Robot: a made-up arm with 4 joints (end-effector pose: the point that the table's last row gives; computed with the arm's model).
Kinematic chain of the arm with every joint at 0, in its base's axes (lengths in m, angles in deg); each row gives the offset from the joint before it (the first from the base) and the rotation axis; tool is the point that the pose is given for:
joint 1: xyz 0 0 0.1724 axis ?
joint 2: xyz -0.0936 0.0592 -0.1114 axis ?
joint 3: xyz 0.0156 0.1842 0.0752 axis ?
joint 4: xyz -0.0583 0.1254 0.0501 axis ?
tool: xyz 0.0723 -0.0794 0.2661
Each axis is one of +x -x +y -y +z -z.
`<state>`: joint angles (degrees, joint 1 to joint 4).
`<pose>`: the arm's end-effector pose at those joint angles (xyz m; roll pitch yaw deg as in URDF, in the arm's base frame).
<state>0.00 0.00 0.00 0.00</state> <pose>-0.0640 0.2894 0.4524 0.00 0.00 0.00</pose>
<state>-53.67 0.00 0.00 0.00</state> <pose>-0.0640 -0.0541 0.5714 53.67 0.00 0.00</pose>
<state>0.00 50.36 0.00 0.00</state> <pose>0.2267 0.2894 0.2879 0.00 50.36 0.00</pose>
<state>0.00 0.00 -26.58 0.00</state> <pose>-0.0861 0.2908 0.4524 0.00 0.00 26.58</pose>
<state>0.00 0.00 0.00 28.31</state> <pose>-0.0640 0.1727 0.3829 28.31 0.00 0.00</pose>
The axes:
joint 1: -x
joint 2: +y
joint 3: -z
joint 4: +x

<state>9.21 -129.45 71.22 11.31</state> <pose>-0.3898 0.1721 -0.1947 144.42 -23.39 -102.88</pose>
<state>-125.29 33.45 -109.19 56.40</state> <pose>0.1398 -0.1600 0.4300 -73.87 -41.78 -111.58</pose>
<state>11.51 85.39 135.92 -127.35</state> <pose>-0.0447 -0.1183 -0.1931 151.01 -57.19 -96.12</pose>
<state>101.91 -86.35 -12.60 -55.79</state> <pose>-0.4358 -0.2347 -0.3300 -146.62 24.48 86.09</pose>
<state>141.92 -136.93 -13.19 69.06</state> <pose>-0.2401 -0.1857 0.2488 29.33 41.61 162.05</pose>
